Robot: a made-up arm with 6 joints.
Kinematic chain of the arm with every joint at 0, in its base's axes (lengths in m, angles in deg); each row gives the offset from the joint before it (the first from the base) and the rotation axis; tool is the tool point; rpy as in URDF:
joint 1: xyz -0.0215 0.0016 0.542 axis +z
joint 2: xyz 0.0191 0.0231 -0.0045 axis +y
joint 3: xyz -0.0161 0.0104 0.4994 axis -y
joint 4: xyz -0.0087 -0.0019 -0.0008 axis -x
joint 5: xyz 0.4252 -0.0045 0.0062 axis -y
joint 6: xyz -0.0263 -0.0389 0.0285 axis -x
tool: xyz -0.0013 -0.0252 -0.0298 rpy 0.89 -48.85 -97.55
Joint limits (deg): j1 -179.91..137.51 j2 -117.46..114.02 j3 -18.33..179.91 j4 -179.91..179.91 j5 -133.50..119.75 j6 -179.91..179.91
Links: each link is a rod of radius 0.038 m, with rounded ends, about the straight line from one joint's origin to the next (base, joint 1, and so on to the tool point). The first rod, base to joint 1, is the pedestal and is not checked.
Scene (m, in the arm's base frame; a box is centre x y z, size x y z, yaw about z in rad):
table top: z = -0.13
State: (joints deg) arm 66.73 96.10 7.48 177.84 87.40 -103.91
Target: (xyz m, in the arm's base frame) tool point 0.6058 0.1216 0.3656
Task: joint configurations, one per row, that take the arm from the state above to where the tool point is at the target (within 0.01 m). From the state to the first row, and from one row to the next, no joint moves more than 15 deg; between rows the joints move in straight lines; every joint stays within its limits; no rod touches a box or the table.
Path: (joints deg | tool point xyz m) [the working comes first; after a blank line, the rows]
Joints at the target: 7.47 68.71 -0.77 176.01 85.27 -107.93
Straight joint move there: clear.

1: 51.91 89.25 5.42 177.38 86.87 -104.91 | 0.3069 0.4834 0.1615
2: 37.10 82.41 3.36 176.92 86.33 -105.92 | 0.4405 0.3990 0.2283
3: 22.28 75.56 1.29 176.46 85.80 -106.92 | 0.5441 0.2743 0.2966
4: 7.47 68.71 -0.77 176.01 85.27 -107.93 | 0.6058 0.1216 0.3656

